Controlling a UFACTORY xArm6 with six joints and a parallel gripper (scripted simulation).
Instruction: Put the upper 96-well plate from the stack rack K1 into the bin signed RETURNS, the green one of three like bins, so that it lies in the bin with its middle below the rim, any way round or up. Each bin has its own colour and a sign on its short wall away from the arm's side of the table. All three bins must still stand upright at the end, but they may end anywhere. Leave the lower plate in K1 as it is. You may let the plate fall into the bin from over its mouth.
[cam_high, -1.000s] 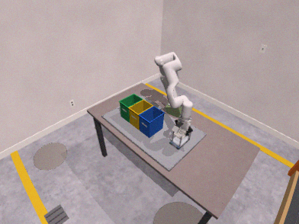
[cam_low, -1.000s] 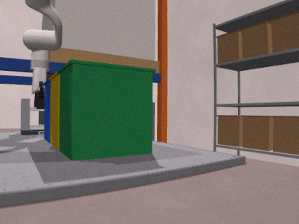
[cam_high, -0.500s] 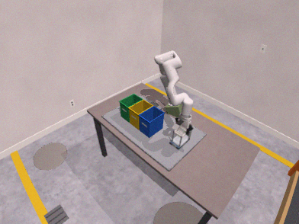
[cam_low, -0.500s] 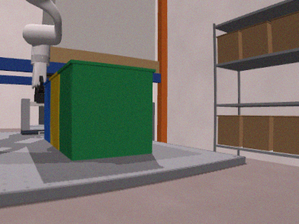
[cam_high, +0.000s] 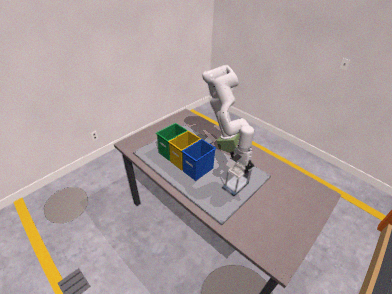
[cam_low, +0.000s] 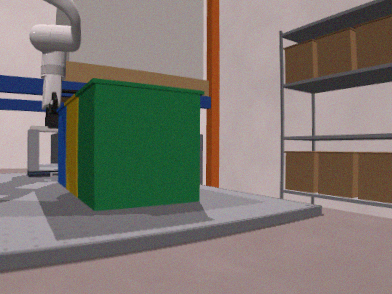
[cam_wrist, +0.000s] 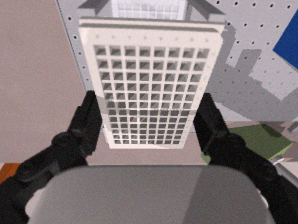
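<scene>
Right now my hand is 52 cm to the left of the green bin, 13 cm short of it and 6 cm above it. The rest, counted from my hand: blue bin (26 cm to the right, 10 cm ahead, 6 cm below); yellow bin (39 cm to the right, 11 cm ahead, 6 cm below); white 96-well plate (1 cm below).
</scene>
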